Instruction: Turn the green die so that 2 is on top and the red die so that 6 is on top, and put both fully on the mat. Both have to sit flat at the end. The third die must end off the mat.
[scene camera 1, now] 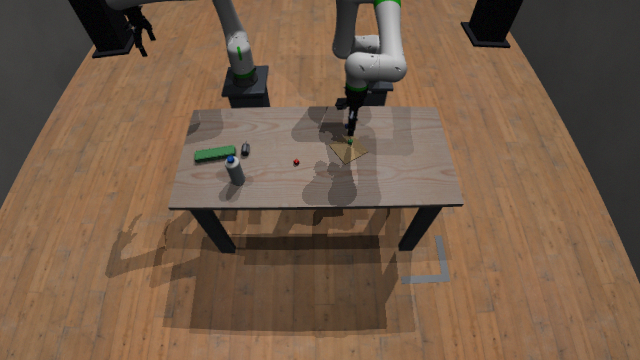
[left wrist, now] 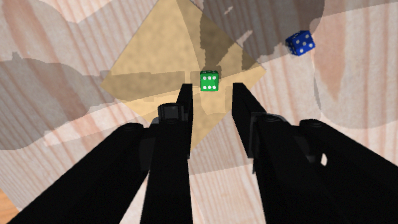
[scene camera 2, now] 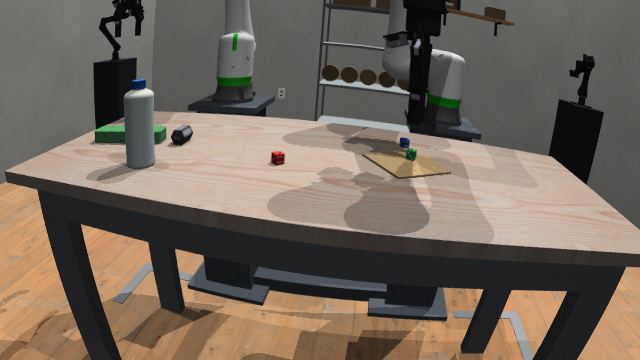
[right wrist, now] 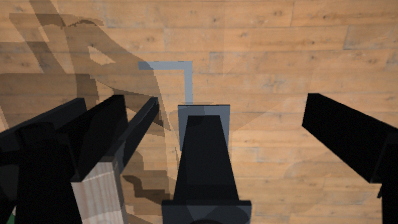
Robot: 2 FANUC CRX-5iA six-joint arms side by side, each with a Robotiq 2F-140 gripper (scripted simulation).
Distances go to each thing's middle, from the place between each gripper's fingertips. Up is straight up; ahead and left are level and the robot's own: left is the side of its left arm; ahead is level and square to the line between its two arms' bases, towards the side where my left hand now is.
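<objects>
Counting from my left hand, there's the tan mat [scene camera 2: 395,163], which is 30 mm ahead of it, 10 mm to the right of it and 120 mm below it. The bottle [scene camera 2: 139,102] is 540 mm to the right of that same left hand, 180 mm ahead of it and 40 mm below it.
From my right hand, you'd find the tan mat 570 mm ahead of it, 1050 mm to the left of it and 270 mm below it. As for the bottle, it's 520 mm to the left of my right hand, 720 mm ahead of it and 190 mm below it.
</objects>
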